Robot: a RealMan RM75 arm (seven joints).
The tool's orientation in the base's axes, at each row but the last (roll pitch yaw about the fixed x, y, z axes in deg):
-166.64, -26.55, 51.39
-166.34, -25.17, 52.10
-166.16, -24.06, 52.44
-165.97, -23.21, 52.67
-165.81, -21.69, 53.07
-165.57, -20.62, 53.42
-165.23, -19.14, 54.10
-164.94, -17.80, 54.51
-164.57, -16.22, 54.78
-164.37, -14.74, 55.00
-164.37, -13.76, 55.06
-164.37, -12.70, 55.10
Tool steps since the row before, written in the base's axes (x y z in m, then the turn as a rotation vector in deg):
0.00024, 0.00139, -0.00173, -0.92, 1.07, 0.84
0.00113, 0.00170, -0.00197, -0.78, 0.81, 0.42
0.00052, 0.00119, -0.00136, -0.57, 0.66, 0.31
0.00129, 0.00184, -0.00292, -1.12, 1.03, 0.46
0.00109, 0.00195, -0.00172, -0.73, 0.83, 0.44
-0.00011, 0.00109, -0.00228, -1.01, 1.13, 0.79
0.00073, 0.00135, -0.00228, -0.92, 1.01, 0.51
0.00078, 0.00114, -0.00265, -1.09, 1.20, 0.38
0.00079, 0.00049, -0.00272, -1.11, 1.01, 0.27
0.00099, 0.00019, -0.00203, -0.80, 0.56, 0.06
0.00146, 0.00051, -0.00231, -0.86, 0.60, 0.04
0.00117, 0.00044, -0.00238, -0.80, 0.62, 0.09
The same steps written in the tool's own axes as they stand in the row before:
0.00033, -0.00018, 0.00220, 0.61, -1.50, -0.30
0.00100, 0.00048, 0.00261, 0.32, -1.16, -0.04
0.00060, 0.00012, 0.00178, 0.29, -0.88, 0.00
0.00091, 0.00078, 0.00348, 0.31, -1.56, 0.01
0.00142, 0.00030, 0.00242, 0.37, -1.13, -0.05
-0.00005, -0.00011, 0.00253, 0.56, -1.60, -0.24
0.00069, 0.00048, 0.00262, 0.43, -1.39, -0.04
0.00050, 0.00074, 0.00285, 0.44, -1.60, 0.16
0.00006, 0.00111, 0.00265, 0.25, -1.49, 0.20
0.00018, 0.00125, 0.00188, 0.02, -0.96, 0.21
0.00067, 0.00156, 0.00220, 0.01, -1.02, 0.24
0.00048, 0.00137, 0.00226, 0.07, -0.99, 0.20

